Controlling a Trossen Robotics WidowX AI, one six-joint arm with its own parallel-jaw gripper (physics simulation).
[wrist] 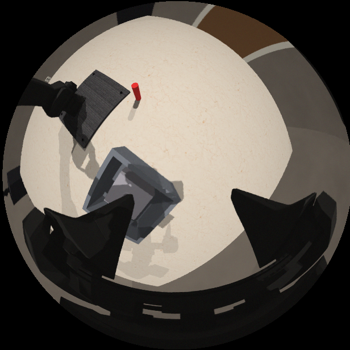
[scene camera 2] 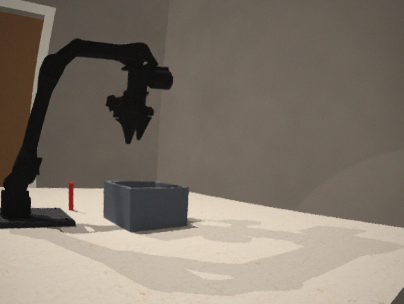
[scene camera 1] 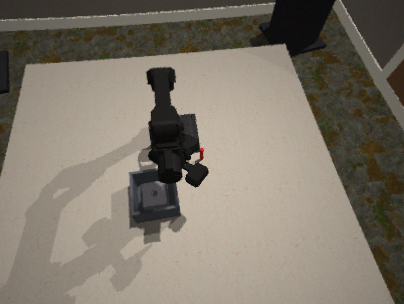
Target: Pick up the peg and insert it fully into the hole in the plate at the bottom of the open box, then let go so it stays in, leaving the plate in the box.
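The red peg stands upright on the table, near the arm's base plate. The open blue-grey box stands apart from the peg. The grey plate lies at the bottom of the box. Its dark hole shows near its middle in the scene camera 1 view; in the wrist view a finger hides part of the plate. My gripper is open and empty, points down, and hangs high above the table, well above the box's rim. The arm hides its fingertips in the scene camera 1 view.
The arm's dark base plate lies close beside the peg, on the other side from the open table. The box walls rise around the plate. The arm's shadow falls across the pale table.
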